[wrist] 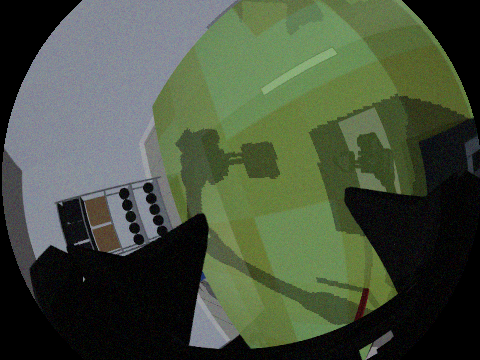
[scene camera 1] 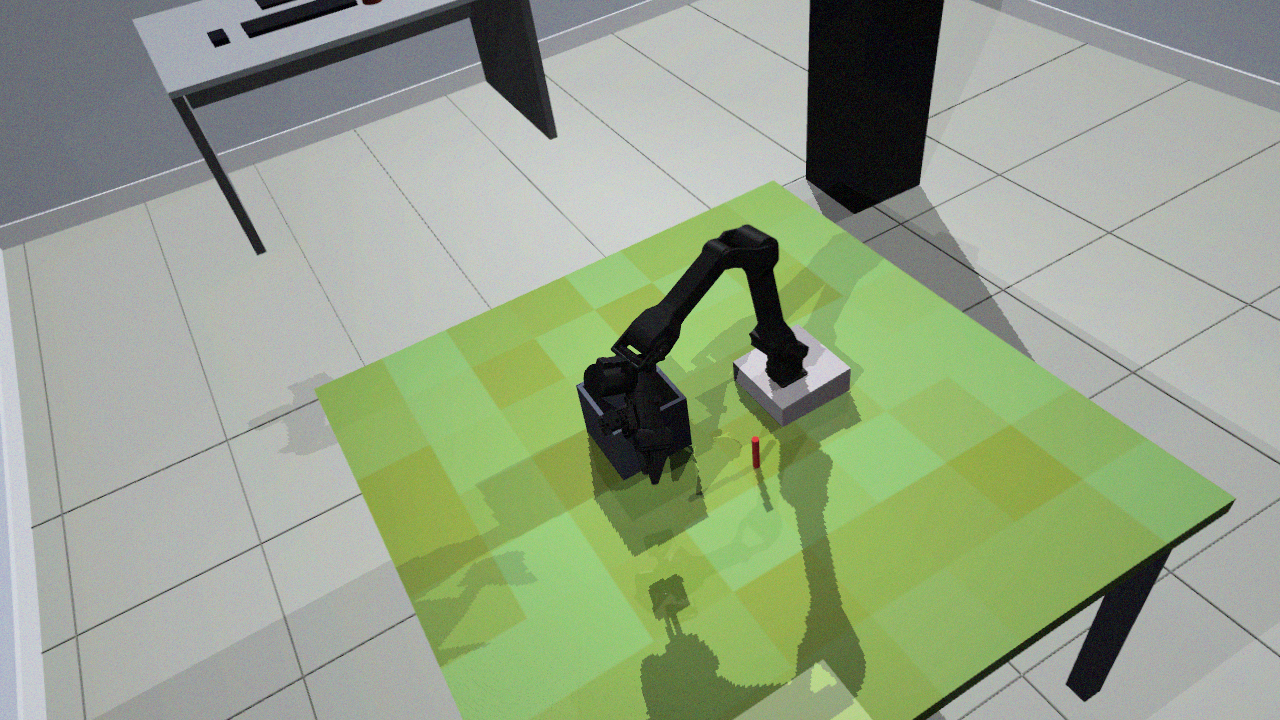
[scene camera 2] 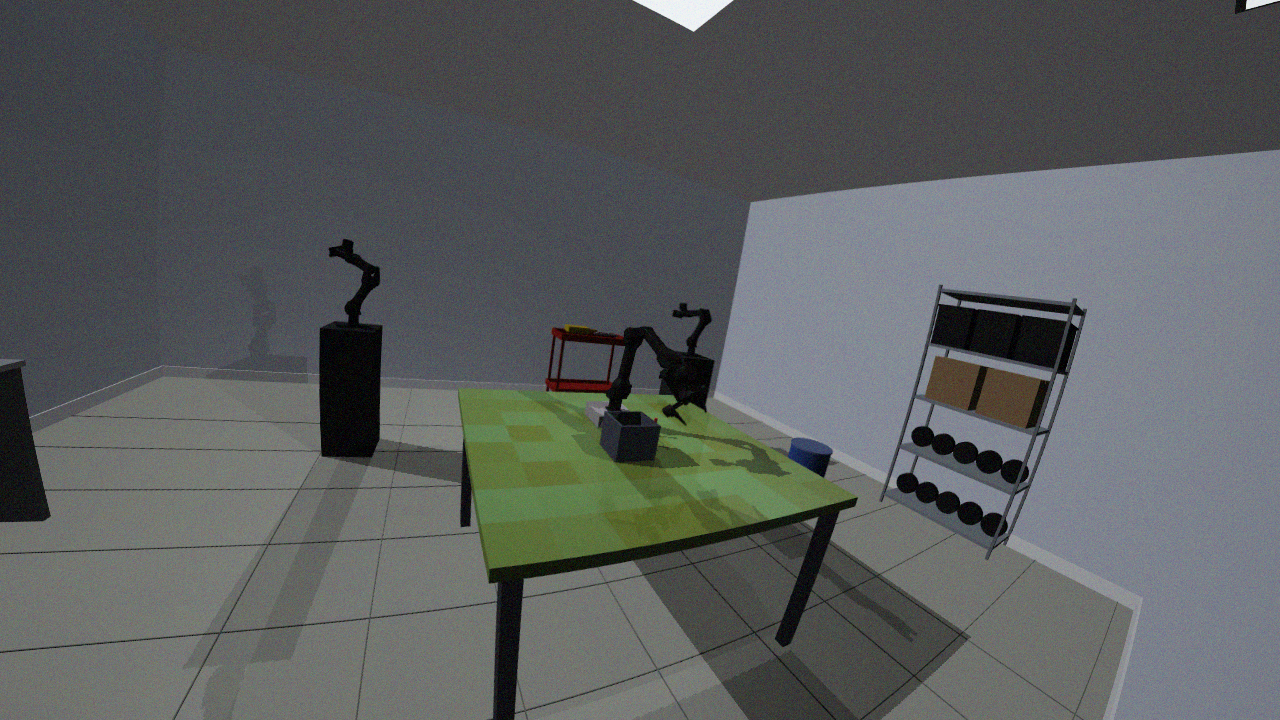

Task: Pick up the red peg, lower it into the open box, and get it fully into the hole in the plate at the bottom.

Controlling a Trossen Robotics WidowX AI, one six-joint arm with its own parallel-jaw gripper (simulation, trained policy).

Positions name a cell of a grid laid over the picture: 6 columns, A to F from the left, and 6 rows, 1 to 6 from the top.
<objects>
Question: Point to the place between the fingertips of my gripper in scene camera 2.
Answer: D4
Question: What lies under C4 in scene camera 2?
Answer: A dark box.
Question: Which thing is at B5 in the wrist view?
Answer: My gripper.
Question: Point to a dark box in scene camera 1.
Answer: C4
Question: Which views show my gripper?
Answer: The wrist view, scene camera 1 and scene camera 2: all of them.
</objects>
